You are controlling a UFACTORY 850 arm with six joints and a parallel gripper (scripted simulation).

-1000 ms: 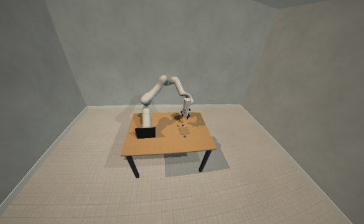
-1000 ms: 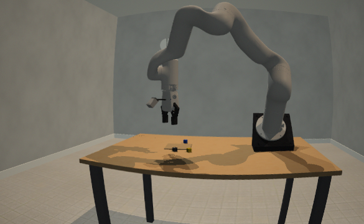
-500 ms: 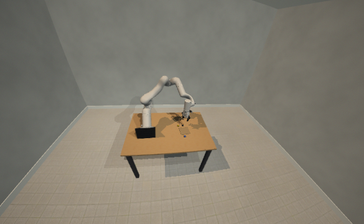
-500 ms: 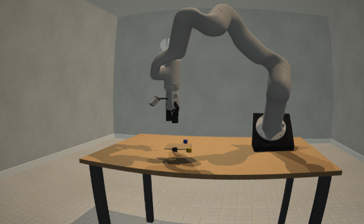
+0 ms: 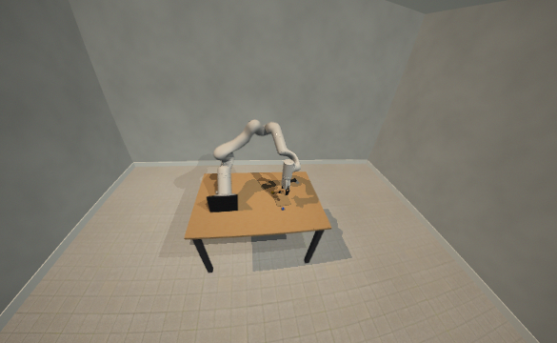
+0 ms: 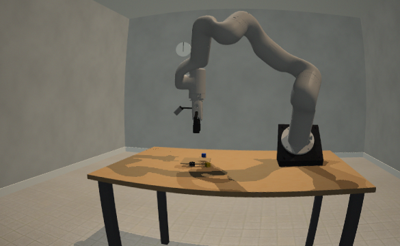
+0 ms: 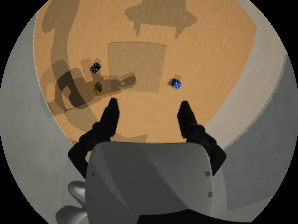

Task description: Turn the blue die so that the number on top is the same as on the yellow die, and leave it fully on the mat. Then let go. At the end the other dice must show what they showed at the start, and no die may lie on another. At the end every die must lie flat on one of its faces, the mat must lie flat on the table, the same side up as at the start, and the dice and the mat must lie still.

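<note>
My gripper is now 15 cm above the blue die, 8 cm to the left of it and 1 cm past it. Also, from my hand: yellow die 15 cm below, 14 cm to the left, 9 cm behind; then black die 15 cm below, 14 cm to the left, 2 cm behind; then tan mat 15 cm below, 3 cm to the left, 1 cm behind.
</note>
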